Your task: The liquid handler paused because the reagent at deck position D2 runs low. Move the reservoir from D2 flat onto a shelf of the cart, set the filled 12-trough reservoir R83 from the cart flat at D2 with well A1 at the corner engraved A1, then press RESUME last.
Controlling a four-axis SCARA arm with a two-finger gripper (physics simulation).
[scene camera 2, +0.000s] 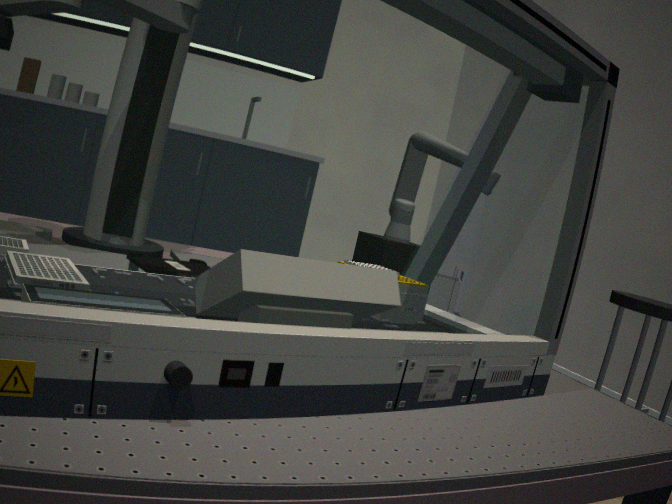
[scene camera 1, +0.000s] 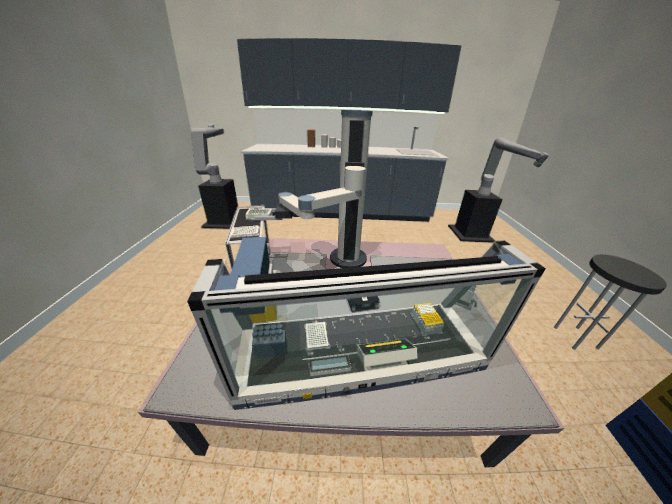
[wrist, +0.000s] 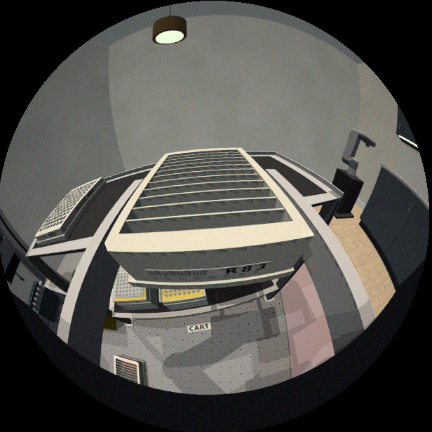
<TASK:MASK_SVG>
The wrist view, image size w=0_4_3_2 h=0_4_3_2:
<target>my gripper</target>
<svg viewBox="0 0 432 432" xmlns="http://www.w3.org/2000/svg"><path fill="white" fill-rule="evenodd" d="M425 259L398 285L389 302L375 318L363 283L335 234L285 177L275 169L265 169L313 232L314 236L301 257L320 299L335 355L296 377L271 386L238 393L191 394L165 391L132 382L100 367L104 320L120 265L109 254L104 241L124 206L144 179L134 180L104 217L88 243L69 284L60 313L57 335L48 328L31 306L13 292L11 295L29 332L48 358L74 384L104 405L133 419L175 431L242 432L279 424L309 412L336 396L360 377L384 351L403 322L419 285Z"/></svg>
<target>cream 12-trough reservoir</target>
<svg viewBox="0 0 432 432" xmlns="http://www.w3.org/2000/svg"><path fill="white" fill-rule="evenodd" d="M314 235L288 197L285 196L274 180L269 177L251 156L241 147L192 149L164 154L146 177L144 177L144 180L142 180L124 206L112 229L109 231L104 245L116 262L128 272L127 282L130 285L144 288L202 289L245 285L290 276L292 271L294 271L292 266L302 255L302 252L309 245Z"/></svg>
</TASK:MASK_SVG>
